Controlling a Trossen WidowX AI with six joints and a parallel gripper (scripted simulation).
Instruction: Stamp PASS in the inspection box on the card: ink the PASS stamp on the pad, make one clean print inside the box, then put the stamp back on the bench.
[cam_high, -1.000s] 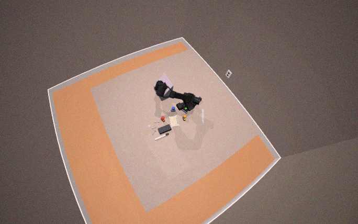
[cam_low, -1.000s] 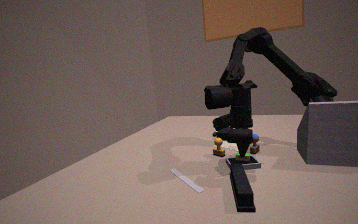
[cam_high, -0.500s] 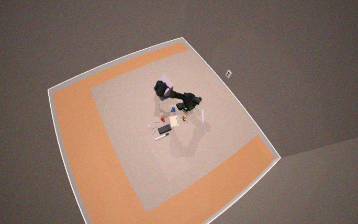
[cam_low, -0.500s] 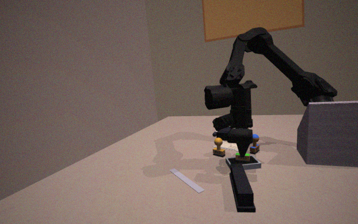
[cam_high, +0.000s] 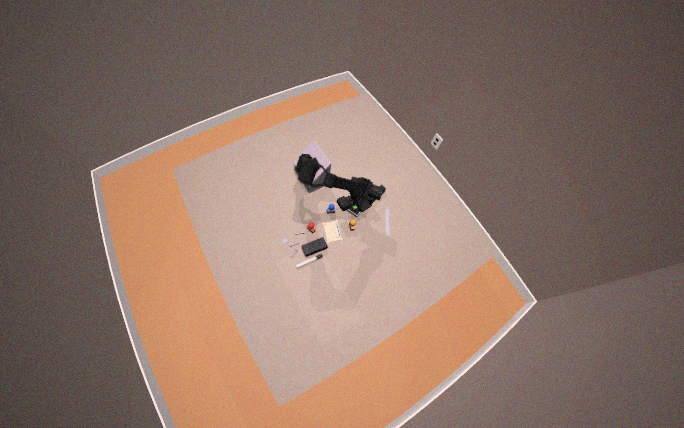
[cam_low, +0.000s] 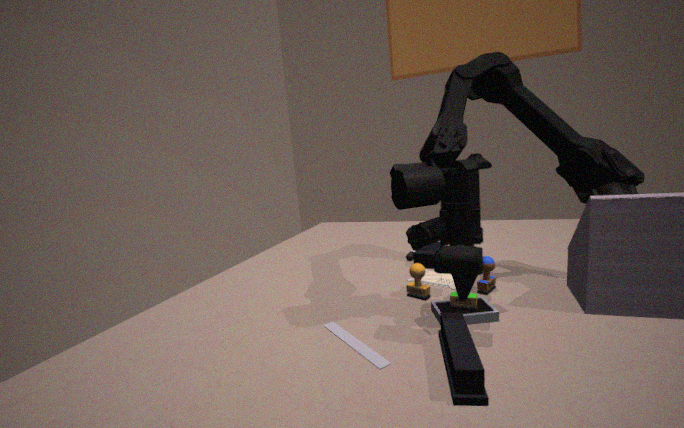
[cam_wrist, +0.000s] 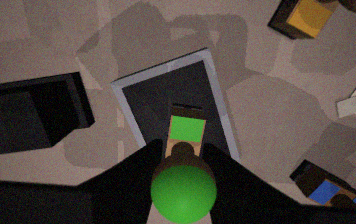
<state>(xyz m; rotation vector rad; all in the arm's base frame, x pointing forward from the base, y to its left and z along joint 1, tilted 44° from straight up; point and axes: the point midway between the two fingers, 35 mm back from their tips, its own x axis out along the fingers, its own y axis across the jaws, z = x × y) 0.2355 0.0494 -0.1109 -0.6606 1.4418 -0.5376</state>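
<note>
My gripper tip is 3 cm above the ink pad. From my gripper tip the other things lie so: green stamp right at my gripper tip; then orange stamp 9 cm ahead, 5 cm to the right, 1 cm below; then blue stamp 3 cm behind, 11 cm to the right, 1 cm below.
</note>
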